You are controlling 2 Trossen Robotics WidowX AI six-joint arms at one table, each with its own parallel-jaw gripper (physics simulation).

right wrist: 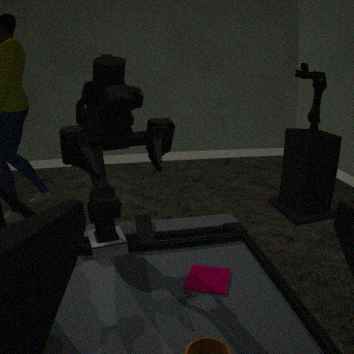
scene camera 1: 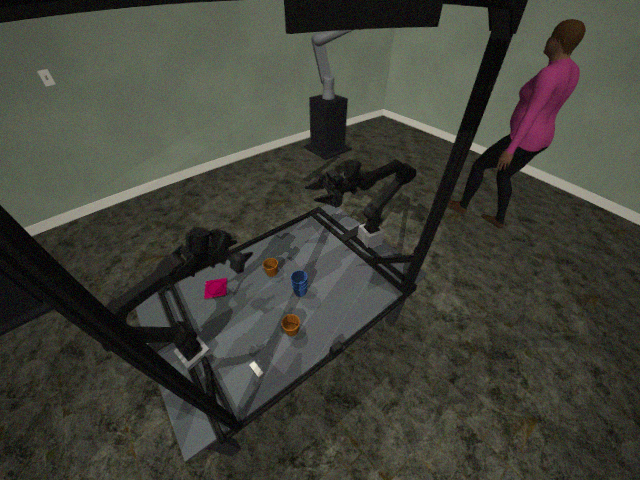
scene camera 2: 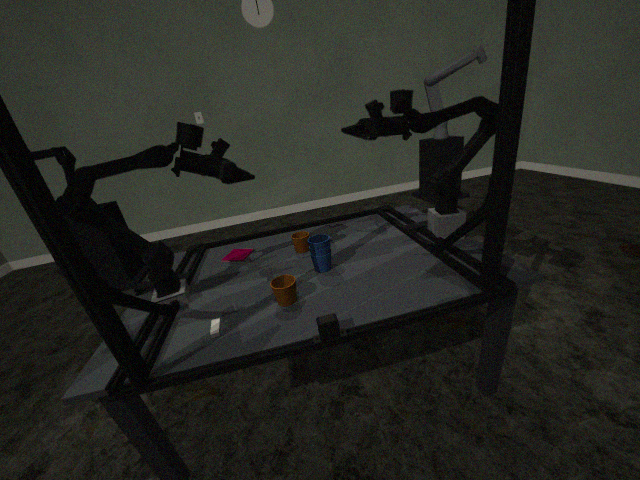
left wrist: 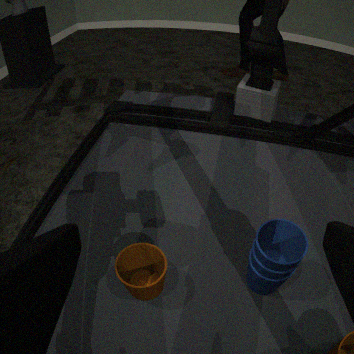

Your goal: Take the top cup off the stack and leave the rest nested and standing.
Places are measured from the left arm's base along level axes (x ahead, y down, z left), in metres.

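Pixels of known places: left gripper, fingertip midpoint: [right wrist: 129,173] [scene camera 1: 244,247] [scene camera 2: 251,175] [left wrist: 205,237]; right gripper, fingertip midpoint: [right wrist: 215,214] [scene camera 1: 309,193] [scene camera 2: 342,130]; left arm's base at its link origin: [right wrist: 105,235] [scene camera 1: 191,349] [scene camera 2: 168,290]; right arm's base at its link origin: [scene camera 1: 371,228] [scene camera 2: 446,211] [left wrist: 259,83].
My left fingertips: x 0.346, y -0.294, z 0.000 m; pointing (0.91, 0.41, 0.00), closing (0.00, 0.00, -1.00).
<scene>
For each thing: its top centre in the pictures, then the offset to it from my left fingertips. "pt": a spot on its surface instead.
- pink square at a spot on its surface: [right wrist: 208,279] [scene camera 2: 239,253] [scene camera 1: 216,287] pt dz +0.197, dx -0.097, dy +0.328 m
- white block at its top centre: [scene camera 2: 215,326] [scene camera 1: 256,368] dz -0.232, dx -0.224, dy +0.324 m
A stack of nested blue cups [scene camera 1: 299,283] [scene camera 2: 320,253] [left wrist: 277,255] stands upright on the table, with several rims showing in the left wrist view. The top cup's mouth faces up. My left gripper [scene camera 1: 244,246] [scene camera 2: 251,177] [left wrist: 205,237] [right wrist: 129,173] is open and empty, above the table and to the left of the stack in both scene views. My right gripper [scene camera 1: 311,193] [scene camera 2: 345,130] [right wrist: 215,214] is open and empty, raised high, up and to the right of the stack in both scene views. The stack does not show in the right wrist view.
One orange cup [scene camera 1: 270,267] [scene camera 2: 300,242] [left wrist: 141,272] [right wrist: 207,346] stands behind the stack, another orange cup [scene camera 1: 290,324] [scene camera 2: 284,290] in front. A pink square [scene camera 1: 215,288] [scene camera 2: 238,254] [right wrist: 208,279] lies at the left. A white block [scene camera 1: 255,368] [scene camera 2: 215,326] lies front left.
</scene>
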